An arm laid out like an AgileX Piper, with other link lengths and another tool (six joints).
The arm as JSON. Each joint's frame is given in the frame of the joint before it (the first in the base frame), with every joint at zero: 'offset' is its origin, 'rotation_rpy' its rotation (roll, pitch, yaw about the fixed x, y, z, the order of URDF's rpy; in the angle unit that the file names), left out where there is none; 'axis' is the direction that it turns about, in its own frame. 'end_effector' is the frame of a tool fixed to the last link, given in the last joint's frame.
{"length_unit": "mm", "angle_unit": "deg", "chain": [
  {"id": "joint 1", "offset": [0.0, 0.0, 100.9], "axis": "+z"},
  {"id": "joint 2", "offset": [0.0, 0.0, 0.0], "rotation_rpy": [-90.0, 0.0, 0.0], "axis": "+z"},
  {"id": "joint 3", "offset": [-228.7, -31.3, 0.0], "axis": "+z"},
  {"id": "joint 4", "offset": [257.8, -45.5, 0.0], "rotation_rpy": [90.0, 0.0, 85.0], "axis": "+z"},
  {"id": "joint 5", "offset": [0.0, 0.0, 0.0], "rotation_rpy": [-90.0, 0.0, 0.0], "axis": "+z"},
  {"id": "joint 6", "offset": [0.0, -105.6, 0.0], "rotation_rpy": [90.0, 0.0, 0.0], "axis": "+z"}
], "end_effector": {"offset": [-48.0, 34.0, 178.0], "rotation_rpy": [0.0, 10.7, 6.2]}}
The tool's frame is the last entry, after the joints.
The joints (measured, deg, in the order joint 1, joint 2, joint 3, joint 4, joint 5, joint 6), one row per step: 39.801, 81.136, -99.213, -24.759, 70.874, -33.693; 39.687, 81.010, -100.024, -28.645, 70.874, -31.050; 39.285, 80.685, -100.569, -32.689, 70.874, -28.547; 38.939, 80.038, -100.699, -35.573, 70.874, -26.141; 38.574, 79.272, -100.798, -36.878, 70.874, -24.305; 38.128, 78.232, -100.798, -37.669, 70.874, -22.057; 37.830, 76.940, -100.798, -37.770, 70.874, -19.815; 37.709, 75.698, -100.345, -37.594, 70.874, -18.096; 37.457, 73.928, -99.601, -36.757, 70.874, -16.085; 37.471, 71.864, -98.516, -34.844, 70.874, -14.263; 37.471, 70.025, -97.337, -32.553, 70.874, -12.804; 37.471, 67.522, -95.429, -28.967, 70.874, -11.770
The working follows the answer.
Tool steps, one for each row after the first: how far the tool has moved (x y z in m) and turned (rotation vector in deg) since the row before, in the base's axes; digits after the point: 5 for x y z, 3 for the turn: 0.01226, -0.01433, 0.01344, -0.127, -2.783, -3.366; 0.01185, -0.01779, 0.01419, -0.295, -2.933, -3.588; 0.00696, -0.01419, 0.01249, 0.448, -2.281, -2.942; 0.00261, -0.00892, 0.01031, 1.171, -1.484, -1.931; 0.00093, -0.00834, 0.01107, 2.008, -1.377, -1.976; -0.00183, -0.00551, 0.01163, 2.657, -1.209, -1.475; -0.00309, -0.00327, 0.00675, 2.098, -0.629, -0.881; -0.00549, -0.00308, 0.00729, 2.954, -0.470, -0.809; -0.00914, 0.00210, 0.00462, 3.486, 0.170, 0.118; -0.00927, 0.00406, 0.00141, 3.213, 0.668, 0.494; -0.01416, 0.00756, -0.00171, 3.649, 1.418, 1.408
Tool pose at each row, in the base's axes (x y z in m, rotation vector in deg; rounded; the steps above come from the unrounded poses): 0.37024, 0.23110, 0.25993, -73.043, 120.783, -33.624; 0.38250, 0.21676, 0.27338, -68.269, 120.971, -36.627; 0.39435, 0.19897, 0.28756, -63.252, 121.023, -39.905; 0.40130, 0.18478, 0.30006, -58.820, 121.137, -41.700; 0.40391, 0.17586, 0.31036, -55.450, 121.301, -41.857; 0.40484, 0.16752, 0.32143, -51.655, 121.664, -41.040; 0.40301, 0.16201, 0.33307, -48.116, 121.915, -39.179; 0.39993, 0.15874, 0.33982, -45.780, 122.191, -37.470; 0.39444, 0.15566, 0.34710, -43.130, 122.658, -34.729; 0.38530, 0.15775, 0.35172, -41.423, 123.244, -30.747; 0.37604, 0.16181, 0.35313, -40.438, 123.990, -26.744; 0.36187, 0.16937, 0.35141, -40.423, 124.959, -21.567

